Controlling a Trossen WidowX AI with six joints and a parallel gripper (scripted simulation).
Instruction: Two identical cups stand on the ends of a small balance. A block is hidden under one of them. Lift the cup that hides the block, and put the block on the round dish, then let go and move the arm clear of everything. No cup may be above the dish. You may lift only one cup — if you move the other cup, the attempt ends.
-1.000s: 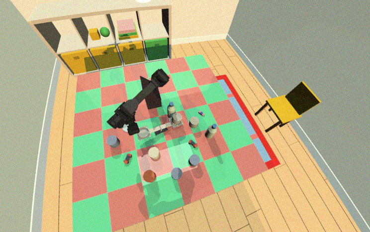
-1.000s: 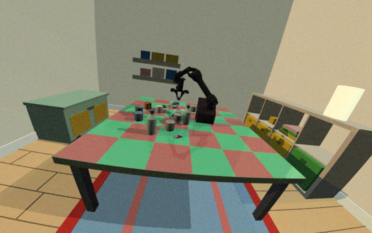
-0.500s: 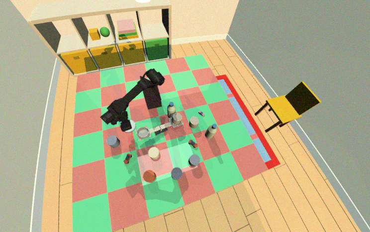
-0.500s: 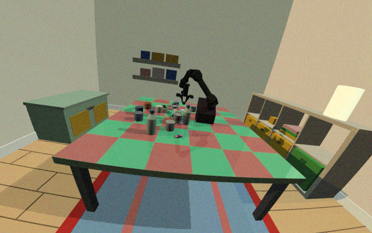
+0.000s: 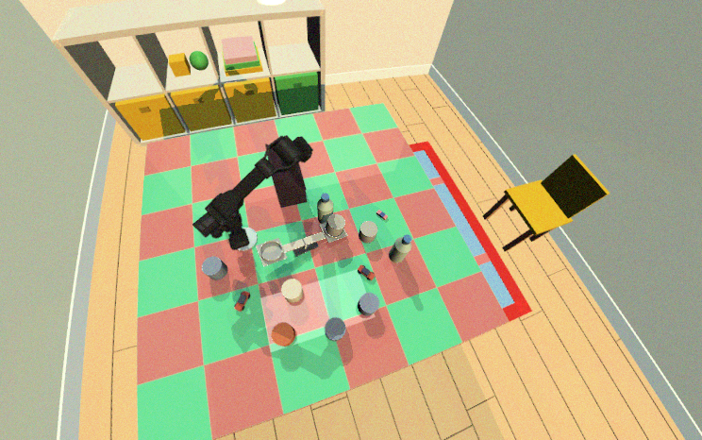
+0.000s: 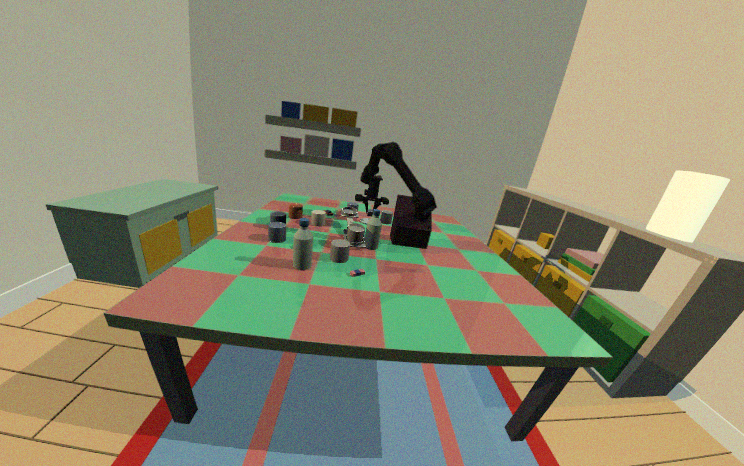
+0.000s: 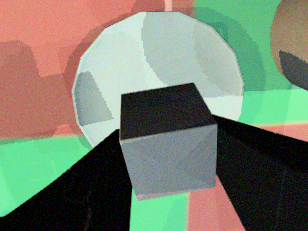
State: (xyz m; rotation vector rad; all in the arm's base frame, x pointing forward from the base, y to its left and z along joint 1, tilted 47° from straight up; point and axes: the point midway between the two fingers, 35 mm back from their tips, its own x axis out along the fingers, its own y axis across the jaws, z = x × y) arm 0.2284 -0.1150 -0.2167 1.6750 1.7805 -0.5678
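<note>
The round pale dish is 50 mm below my gripper tip. Round my gripper tip: balance beam 230 mm to the left, 90 mm ahead, 10 mm below; then cream cylinder 240 mm ahead, 150 mm to the left, 10 mm below; then small balance 230 mm to the left, 90 mm ahead, 30 mm below.
</note>
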